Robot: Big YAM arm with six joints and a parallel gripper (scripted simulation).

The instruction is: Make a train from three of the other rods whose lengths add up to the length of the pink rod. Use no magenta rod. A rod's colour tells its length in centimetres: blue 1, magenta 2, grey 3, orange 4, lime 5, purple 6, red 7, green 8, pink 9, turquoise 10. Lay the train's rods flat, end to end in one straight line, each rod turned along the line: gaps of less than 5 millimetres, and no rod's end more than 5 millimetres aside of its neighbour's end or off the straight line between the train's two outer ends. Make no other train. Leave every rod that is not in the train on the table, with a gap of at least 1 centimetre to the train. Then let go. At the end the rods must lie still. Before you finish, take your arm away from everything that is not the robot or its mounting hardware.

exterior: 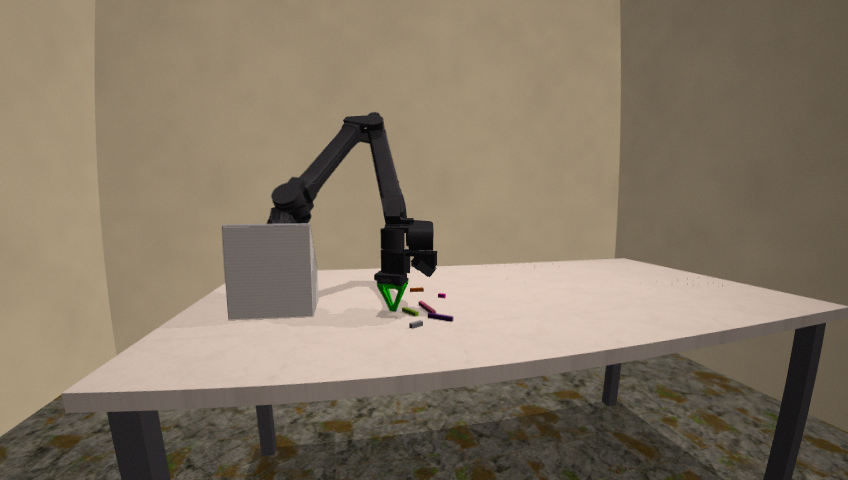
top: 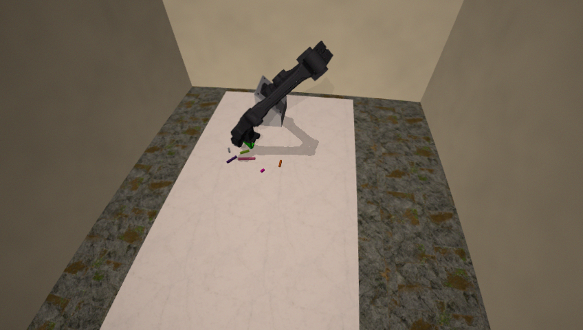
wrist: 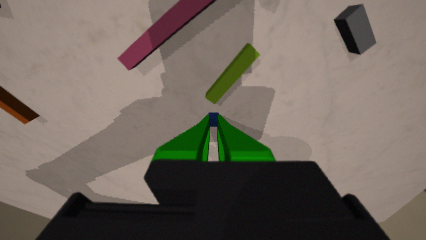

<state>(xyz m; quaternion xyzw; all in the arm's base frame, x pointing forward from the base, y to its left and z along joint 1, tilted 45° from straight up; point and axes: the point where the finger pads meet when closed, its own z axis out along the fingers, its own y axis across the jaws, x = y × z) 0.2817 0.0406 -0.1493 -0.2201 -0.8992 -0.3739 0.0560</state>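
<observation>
The lime rod lies 4 cm ahead of my hand and 3 cm to the right of it. The rest, counted from my hand: pink rod: 8 cm ahead, 1 cm to the right; then blue rod: right at my hand; then grey rod: 12 cm to the right, 3 cm ahead.
</observation>
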